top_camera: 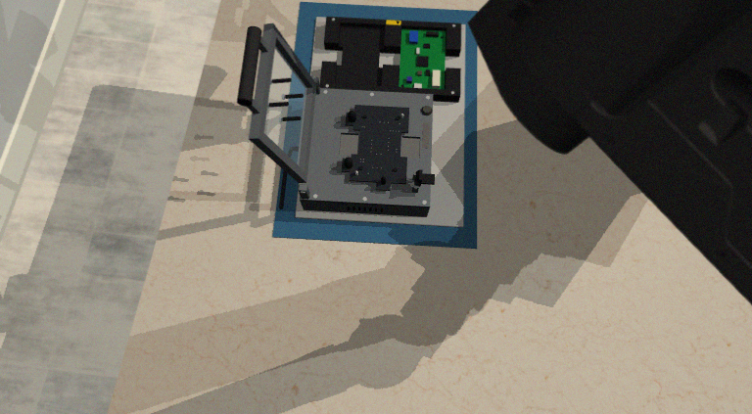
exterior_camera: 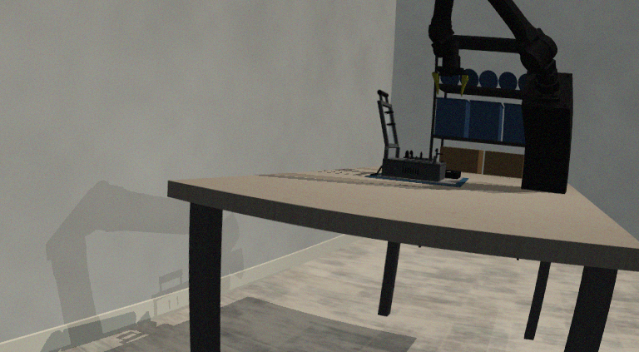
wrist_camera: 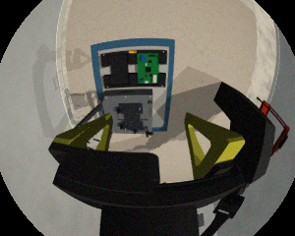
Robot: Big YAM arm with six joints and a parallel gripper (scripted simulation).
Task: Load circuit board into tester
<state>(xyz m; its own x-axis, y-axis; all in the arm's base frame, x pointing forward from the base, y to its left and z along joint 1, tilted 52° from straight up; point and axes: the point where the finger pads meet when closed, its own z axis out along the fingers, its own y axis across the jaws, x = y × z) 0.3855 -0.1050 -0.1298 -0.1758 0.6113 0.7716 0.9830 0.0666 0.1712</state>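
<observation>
My hand is 29 cm above the green circuit board. The rest, counted from my hand: see-through lid 15 cm ahead, 20 cm to the left, 12 cm below.
</observation>
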